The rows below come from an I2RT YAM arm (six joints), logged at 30 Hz.
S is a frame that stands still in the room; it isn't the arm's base.
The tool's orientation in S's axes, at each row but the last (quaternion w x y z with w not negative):
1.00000 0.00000 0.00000 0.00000
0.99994 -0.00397 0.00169 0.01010
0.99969 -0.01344 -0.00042 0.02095
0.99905 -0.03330 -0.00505 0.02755
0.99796 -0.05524 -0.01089 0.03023
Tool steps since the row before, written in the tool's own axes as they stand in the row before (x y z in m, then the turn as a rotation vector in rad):
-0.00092 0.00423 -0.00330 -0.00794 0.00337 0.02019
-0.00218 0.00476 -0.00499 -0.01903 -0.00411 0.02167
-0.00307 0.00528 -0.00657 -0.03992 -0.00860 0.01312
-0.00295 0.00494 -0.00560 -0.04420 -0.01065 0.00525
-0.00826 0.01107 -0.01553 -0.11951 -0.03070 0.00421
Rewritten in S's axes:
-0.00092 0.00423 -0.00330 -0.00794 0.00337 0.02019
-0.00229 0.00468 -0.00502 -0.01887 -0.00432 0.02177
-0.00328 0.00497 -0.00671 -0.03954 -0.00991 0.01334
-0.00315 0.00439 -0.00594 -0.04361 -0.01271 0.00558
-0.00851 0.00877 -0.01681 -0.11755 -0.03735 0.00539

